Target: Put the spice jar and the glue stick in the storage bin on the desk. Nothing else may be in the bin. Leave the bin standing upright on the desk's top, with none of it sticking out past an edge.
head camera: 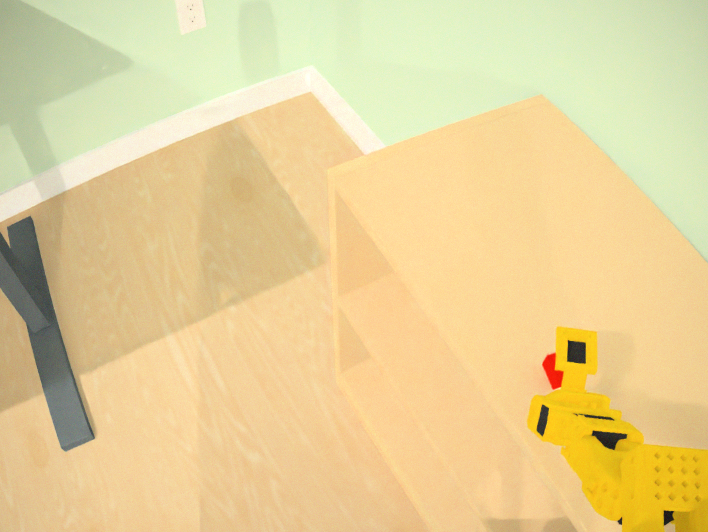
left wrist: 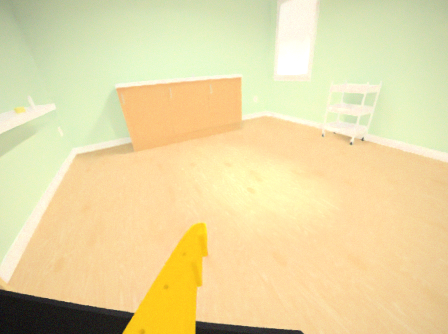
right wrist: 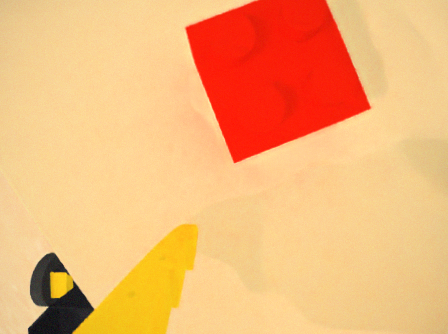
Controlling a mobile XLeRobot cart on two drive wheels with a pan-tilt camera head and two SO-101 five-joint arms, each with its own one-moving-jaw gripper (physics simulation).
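Frame: origin at the left arm's base, x ahead, y left, z up, level; millimetres.
Where they show: left hand, tool point: (left wrist: 206, 234); right hand, tool point: (right wrist: 196, 241).
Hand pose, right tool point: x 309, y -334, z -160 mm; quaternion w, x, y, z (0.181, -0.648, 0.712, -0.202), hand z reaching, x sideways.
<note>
After its pixels a point has its place.
The spice jar, the glue stick and the storage bin are not recognisable in these views. My right gripper (right wrist: 200, 227) {x 309, y -334, z -160 mm} is open and empty; one notched jaw shows in the right wrist view, and the moving jaw is out of the picture. A red studded brick (head camera: 552, 370) {x 343, y -339, z -146 mm} (right wrist: 280, 75) {x 349, y -354, z -145 mm} lies on the light wooden surface, beyond and to the right of that jaw tip in the right wrist view, apart from it. In the head view the right arm partly covers the brick. My left gripper (left wrist: 204, 227) is open and empty, its one visible jaw pointing out over the floor.
A light wooden shelf unit (head camera: 486, 200) {x 581, y -276, z -165 mm} stands against the wall under the right arm. Dark grey legs (head camera: 62, 383) stand at the left. In the left wrist view are an orange cabinet (left wrist: 185, 110) {x -2786, y -906, z -293 mm}, a white trolley (left wrist: 327, 106) {x -2889, y 1122, z -321 mm} and a wall shelf (left wrist: 42, 110) {x -1462, y -1688, z 4 mm} bearing a small yellow thing (left wrist: 20, 110) {x -1248, y -1601, z 42 mm}.
</note>
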